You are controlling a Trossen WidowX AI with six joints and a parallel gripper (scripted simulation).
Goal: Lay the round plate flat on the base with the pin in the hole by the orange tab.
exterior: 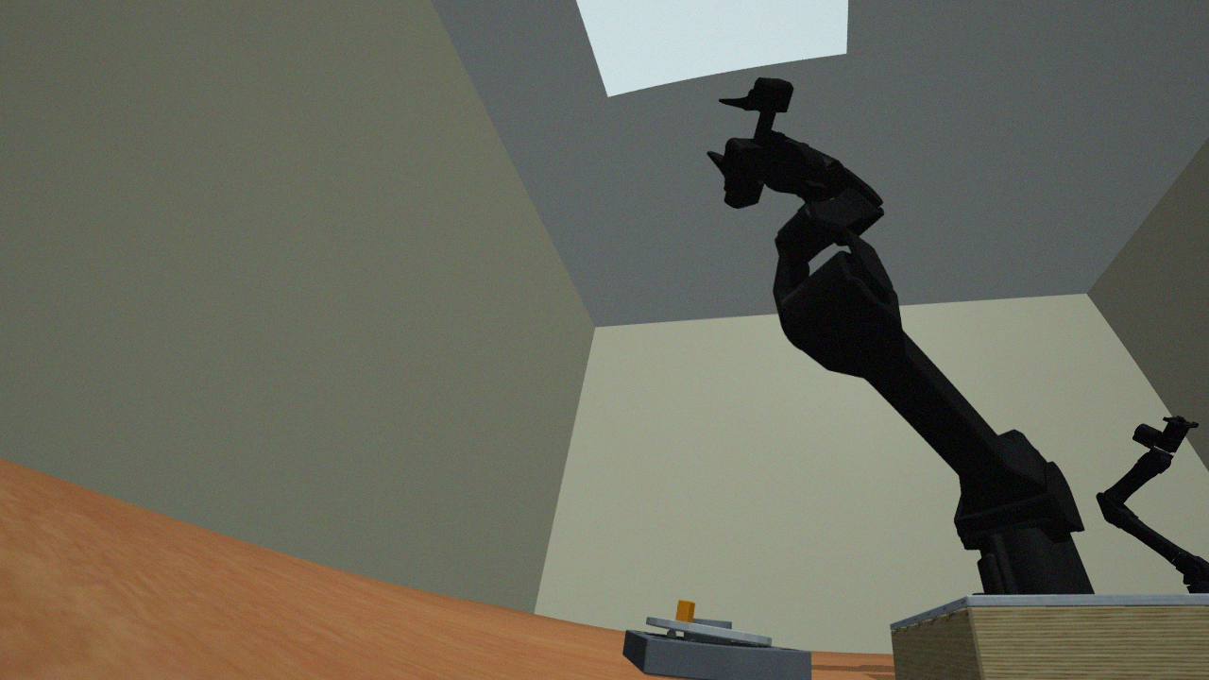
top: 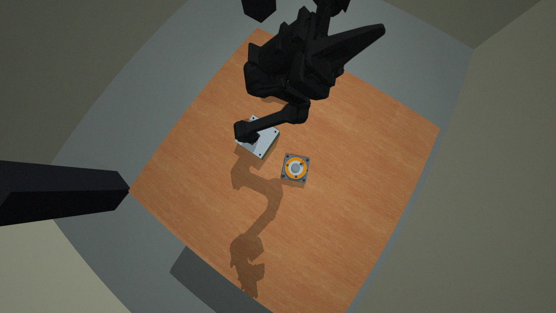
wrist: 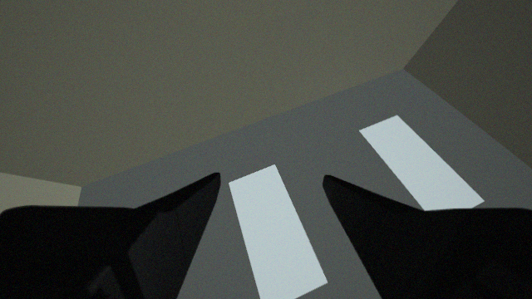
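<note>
My gripper tip is now 40 mm short of the round plate, 100 mm to the left of it and 620 mm above it. Round my gripper tip: base: 30 mm ahead, 120 mm to the right, 640 mm below.
</note>
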